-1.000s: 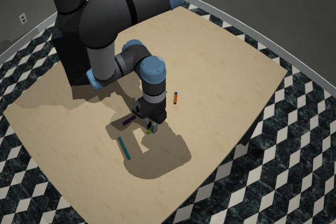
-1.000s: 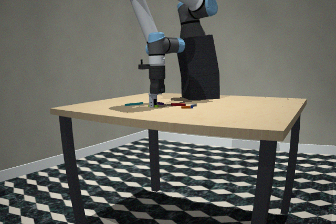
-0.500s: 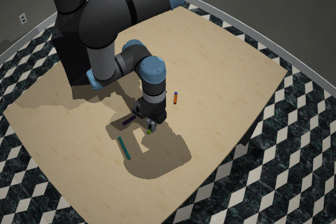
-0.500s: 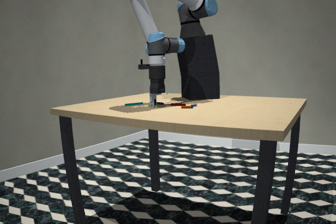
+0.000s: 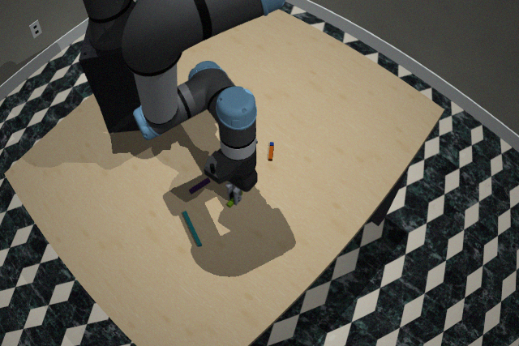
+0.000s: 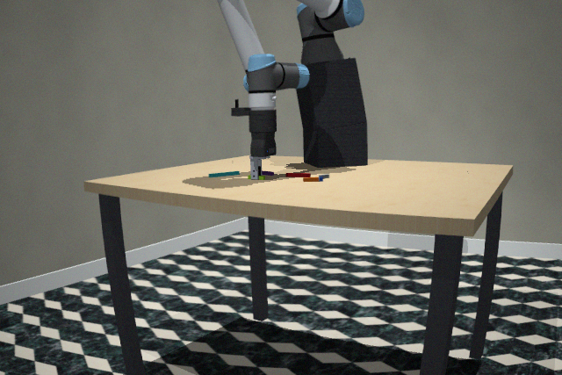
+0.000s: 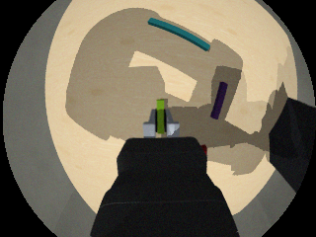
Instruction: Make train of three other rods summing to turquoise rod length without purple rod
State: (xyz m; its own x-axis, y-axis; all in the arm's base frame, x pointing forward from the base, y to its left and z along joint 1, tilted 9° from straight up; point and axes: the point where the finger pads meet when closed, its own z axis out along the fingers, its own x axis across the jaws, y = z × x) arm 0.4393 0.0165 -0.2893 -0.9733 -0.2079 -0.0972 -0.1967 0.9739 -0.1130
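Now: hand 40 mm past the orange rod, 160 mm to the right of it and 10 mm above it. Also, from my hand: red rod (100 mm behind, 70 mm to the left, 10 mm below); then lime rod (10 mm below); then purple rod (90 mm behind, 40 mm to the right, 10 mm below).
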